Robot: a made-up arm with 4 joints.
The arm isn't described. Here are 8 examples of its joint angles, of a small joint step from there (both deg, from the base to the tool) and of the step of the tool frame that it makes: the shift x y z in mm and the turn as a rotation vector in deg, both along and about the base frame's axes.
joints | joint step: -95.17 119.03 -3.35 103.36 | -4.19 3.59 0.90 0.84
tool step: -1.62 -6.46 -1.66 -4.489 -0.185 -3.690
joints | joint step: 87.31 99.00 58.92 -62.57 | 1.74 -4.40 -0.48 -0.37
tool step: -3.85 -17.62 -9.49 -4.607 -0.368 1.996
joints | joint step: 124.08 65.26 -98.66 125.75 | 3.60 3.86 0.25 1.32
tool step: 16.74 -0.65 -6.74 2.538 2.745 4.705
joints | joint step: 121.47 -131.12 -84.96 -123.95 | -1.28 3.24 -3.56 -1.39
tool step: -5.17 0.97 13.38 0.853 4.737 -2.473
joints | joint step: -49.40 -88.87 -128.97 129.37 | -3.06 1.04 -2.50 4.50
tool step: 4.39 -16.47 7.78 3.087 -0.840 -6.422
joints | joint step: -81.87 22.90 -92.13 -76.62 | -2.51 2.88 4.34 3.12
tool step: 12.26 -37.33 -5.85 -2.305 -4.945 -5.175
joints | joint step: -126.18 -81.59 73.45 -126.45 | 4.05 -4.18 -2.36 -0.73
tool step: -23.92 -17.47 -2.25 2.283 -4.477 3.616
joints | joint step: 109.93 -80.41 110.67 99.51 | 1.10 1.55 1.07 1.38
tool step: 2.18 -9.87 2.18 1.434 -0.835 2.173
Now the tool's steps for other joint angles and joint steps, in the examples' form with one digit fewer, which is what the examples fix.
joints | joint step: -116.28 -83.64 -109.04 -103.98 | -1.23 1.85 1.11 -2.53
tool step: 1.6 -2.6 -6.6 -1.73 2.45 1.01
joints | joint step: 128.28 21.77 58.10 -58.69 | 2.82 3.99 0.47 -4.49
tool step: -1.3 15.2 -12.2 -1.10 3.88 3.93
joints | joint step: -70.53 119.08 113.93 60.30 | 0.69 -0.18 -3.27 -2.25
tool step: -8.8 1.8 14.2 -1.95 3.41 0.93
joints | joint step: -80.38 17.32 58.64 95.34 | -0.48 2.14 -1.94 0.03
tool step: 7.5 -10.0 -3.8 -2.23 0.28 1.35
